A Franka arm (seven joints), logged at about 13 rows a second.
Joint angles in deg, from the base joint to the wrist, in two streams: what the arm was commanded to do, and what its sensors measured. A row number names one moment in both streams.
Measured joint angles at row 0:
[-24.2 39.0 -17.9 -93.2 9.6 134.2 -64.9]
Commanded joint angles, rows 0 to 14:
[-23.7 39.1 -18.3 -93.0 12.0 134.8 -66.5]
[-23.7 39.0 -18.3 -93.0 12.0 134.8 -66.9]
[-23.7 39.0 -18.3 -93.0 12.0 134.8 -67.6]
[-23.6 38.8 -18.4 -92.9 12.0 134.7 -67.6]
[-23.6 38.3 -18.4 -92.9 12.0 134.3 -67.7]
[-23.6 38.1 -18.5 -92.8 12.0 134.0 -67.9]
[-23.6 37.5 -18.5 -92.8 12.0 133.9 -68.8]
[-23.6 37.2 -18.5 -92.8 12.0 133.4 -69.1]
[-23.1 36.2 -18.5 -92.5 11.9 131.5 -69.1]
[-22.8 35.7 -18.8 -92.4 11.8 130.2 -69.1]
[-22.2 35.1 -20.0 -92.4 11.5 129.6 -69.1]
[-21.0 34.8 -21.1 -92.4 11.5 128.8 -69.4]
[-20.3 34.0 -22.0 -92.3 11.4 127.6 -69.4]
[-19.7 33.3 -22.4 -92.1 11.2 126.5 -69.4]
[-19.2 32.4 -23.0 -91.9 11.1 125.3 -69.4]
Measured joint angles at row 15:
[-20.9 34.7 -21.2 -91.9 9.6 128.3 -68.0]
